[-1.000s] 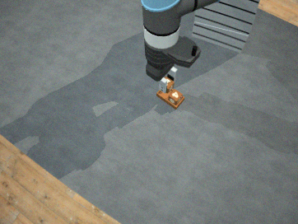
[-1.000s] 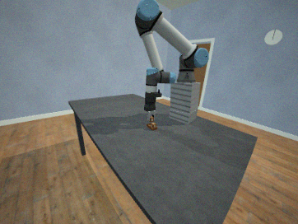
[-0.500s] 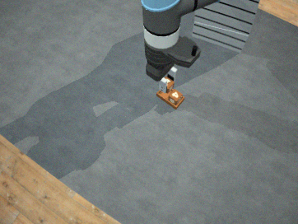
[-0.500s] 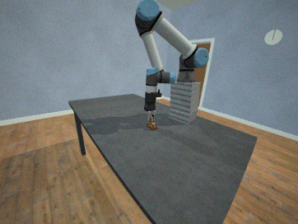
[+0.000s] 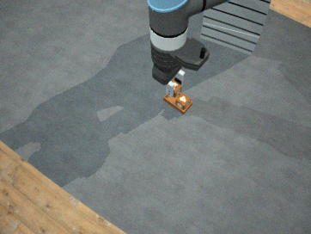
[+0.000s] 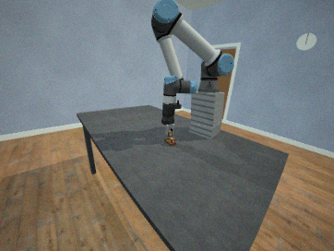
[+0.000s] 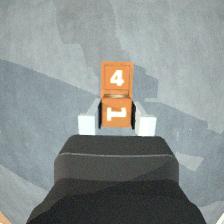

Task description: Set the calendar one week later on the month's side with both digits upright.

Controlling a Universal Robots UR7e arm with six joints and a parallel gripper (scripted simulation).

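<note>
Now: the cube 10 mm below my hand. Round my hand: tray: 60 mm below, 20 mm to the left.
</note>
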